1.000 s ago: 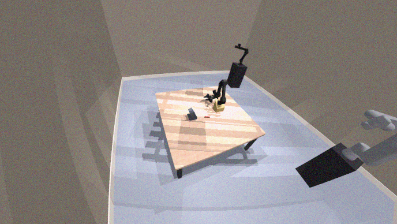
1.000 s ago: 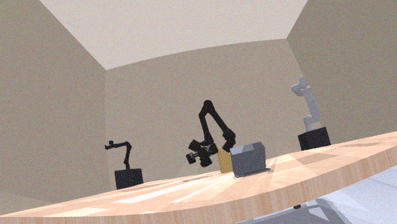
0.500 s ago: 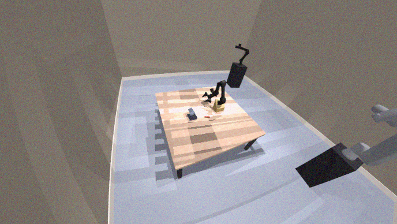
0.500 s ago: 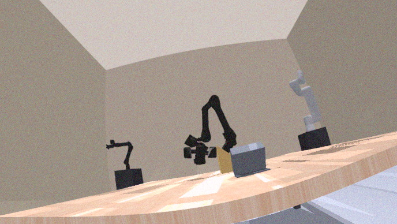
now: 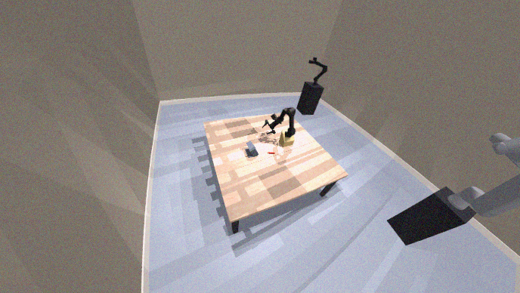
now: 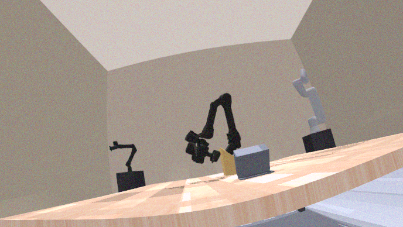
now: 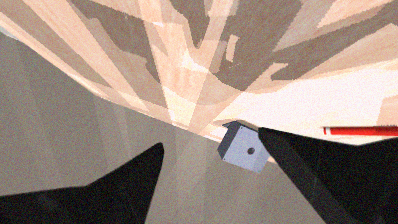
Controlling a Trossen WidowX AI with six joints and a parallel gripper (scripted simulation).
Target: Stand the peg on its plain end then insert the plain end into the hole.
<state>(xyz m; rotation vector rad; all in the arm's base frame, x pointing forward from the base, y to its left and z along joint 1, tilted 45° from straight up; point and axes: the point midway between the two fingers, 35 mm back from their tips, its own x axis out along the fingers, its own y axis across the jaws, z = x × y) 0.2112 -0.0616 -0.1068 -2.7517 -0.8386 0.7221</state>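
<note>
Now: gripper tip 250 mm to the right of the red peg and 100 mm above it. Round my gripper tip: sloped panel 190 mm ahead, 210 mm to the left, 60 mm below.
</note>
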